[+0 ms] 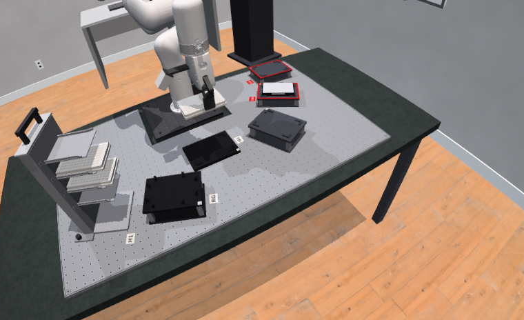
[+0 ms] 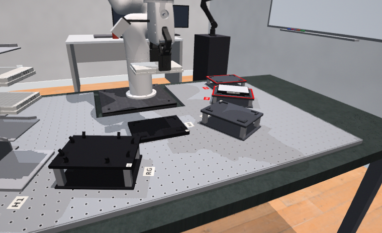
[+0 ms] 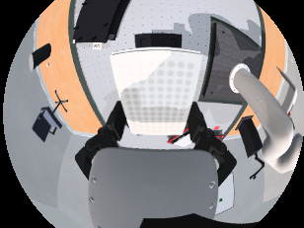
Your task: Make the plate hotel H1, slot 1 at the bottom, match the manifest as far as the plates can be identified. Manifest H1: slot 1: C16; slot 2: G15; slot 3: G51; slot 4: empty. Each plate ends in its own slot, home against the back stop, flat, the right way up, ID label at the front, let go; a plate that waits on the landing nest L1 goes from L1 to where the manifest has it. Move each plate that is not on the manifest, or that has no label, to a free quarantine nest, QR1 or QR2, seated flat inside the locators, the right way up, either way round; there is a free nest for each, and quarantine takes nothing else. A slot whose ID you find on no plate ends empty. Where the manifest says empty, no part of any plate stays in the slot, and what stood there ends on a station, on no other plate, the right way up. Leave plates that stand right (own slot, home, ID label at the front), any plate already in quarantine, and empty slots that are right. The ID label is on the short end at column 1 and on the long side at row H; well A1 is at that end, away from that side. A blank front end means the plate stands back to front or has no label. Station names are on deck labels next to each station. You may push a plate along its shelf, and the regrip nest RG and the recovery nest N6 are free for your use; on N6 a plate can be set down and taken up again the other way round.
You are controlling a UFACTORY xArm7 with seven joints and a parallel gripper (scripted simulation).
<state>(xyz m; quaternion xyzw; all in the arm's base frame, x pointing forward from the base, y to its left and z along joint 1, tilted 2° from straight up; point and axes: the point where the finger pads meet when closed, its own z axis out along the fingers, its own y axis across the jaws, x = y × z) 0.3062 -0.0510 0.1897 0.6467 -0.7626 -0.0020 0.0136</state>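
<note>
My hand is 12 cm short of the black regrip nest RG, 20 cm to the left of it and 15 cm above it. Round my hand: flat black nest N6: 1 cm to the right, 20 cm below; RG deck label: 17 cm ahead, 11 cm to the right, 21 cm below; plate hotel H1: 2 cm behind, 43 cm to the right, 5 cm below.
</note>
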